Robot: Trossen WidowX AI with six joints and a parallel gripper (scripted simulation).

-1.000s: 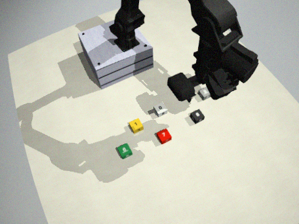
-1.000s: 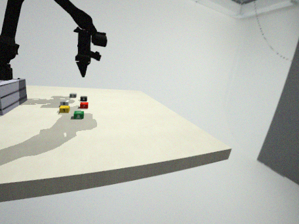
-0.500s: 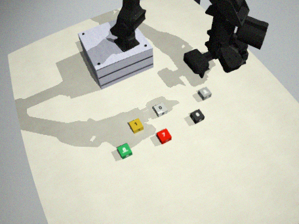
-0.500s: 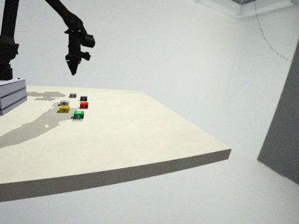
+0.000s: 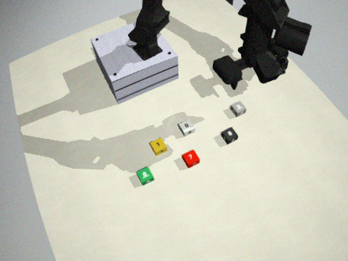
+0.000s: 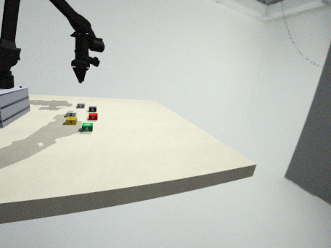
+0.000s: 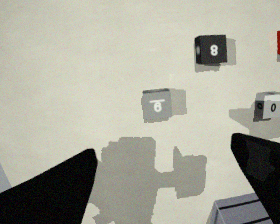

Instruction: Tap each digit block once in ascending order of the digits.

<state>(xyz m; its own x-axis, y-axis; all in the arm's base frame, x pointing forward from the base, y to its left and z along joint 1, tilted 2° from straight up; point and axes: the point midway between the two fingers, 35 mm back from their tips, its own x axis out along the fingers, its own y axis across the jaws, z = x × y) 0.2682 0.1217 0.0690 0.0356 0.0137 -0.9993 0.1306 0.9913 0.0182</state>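
Now: gripper tip 160 mm to the left of the white block, 110 mm above it and 40 mm past it. The rest, counted from my gripper tip: red block 200 mm to the right, 110 mm below, 40 mm ahead; then grey block 110 mm below; then black block 110 mm below, 80 mm to the right, 50 mm ahead.
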